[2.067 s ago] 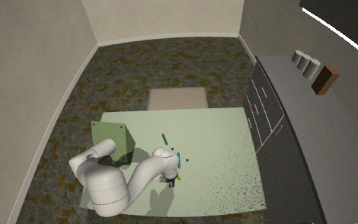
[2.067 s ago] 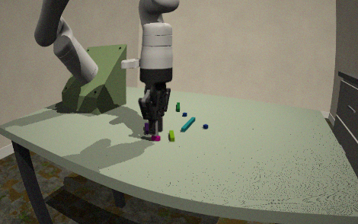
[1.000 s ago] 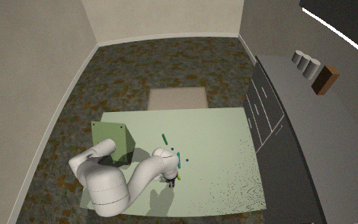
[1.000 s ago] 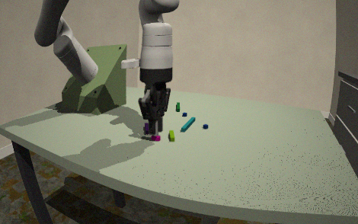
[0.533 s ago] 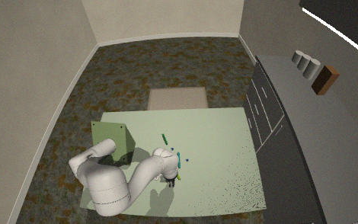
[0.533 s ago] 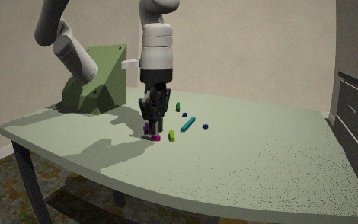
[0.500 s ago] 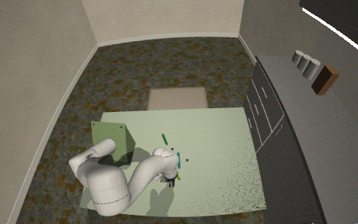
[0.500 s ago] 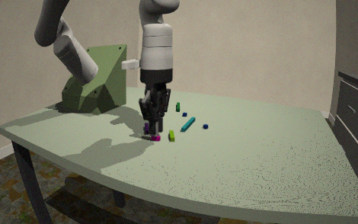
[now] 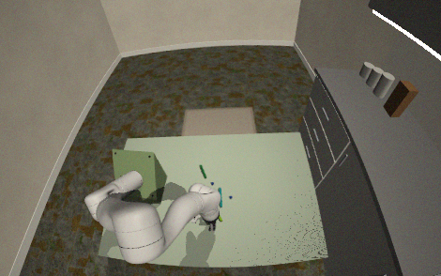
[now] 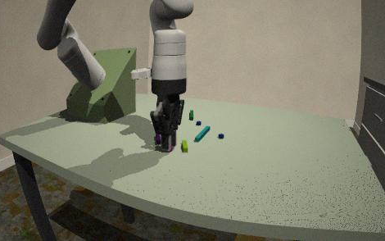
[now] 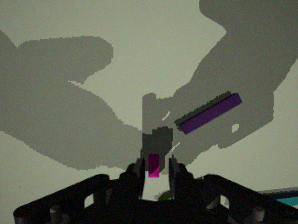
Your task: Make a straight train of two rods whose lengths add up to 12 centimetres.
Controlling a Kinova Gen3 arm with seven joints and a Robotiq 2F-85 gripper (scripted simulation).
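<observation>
Right now my hand is 2 cm above the magenta rod. Round my hand: purple rod: 6 cm behind, 5 cm to the left, 2 cm below; turquoise rod: 3 cm ahead, 13 cm to the left, 2 cm below; lime rod: 3 cm ahead, 3 cm to the left, 2 cm below.
</observation>
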